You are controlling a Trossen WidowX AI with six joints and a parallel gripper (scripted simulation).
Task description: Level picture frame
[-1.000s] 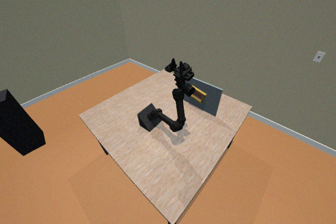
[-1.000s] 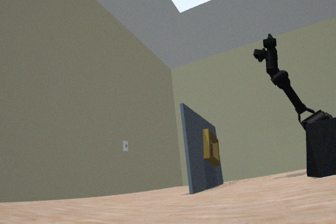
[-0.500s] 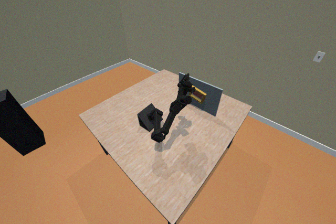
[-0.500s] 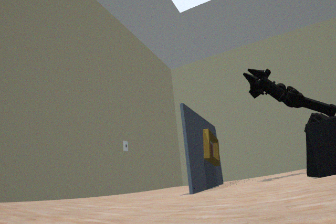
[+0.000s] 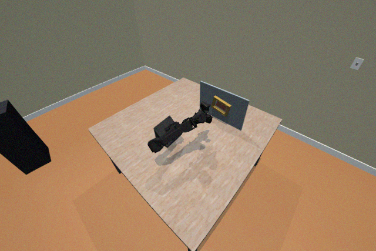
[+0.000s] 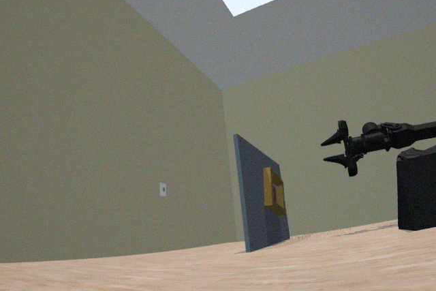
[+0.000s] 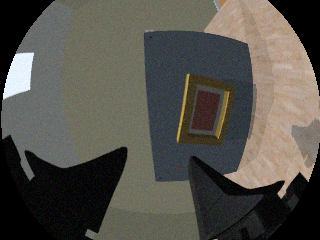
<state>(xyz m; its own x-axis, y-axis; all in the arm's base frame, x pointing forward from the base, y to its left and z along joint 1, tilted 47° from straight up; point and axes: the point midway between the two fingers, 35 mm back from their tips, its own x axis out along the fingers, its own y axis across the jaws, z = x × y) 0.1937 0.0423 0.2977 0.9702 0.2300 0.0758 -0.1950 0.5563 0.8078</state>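
Right now my gripper tip is 19 cm short of the gold picture frame, 11 cm above it and 3 cm to the right of it. From my gripper tip the other things lie so: wall panel (20 cm ahead, 12 cm below, 4 cm to the left).
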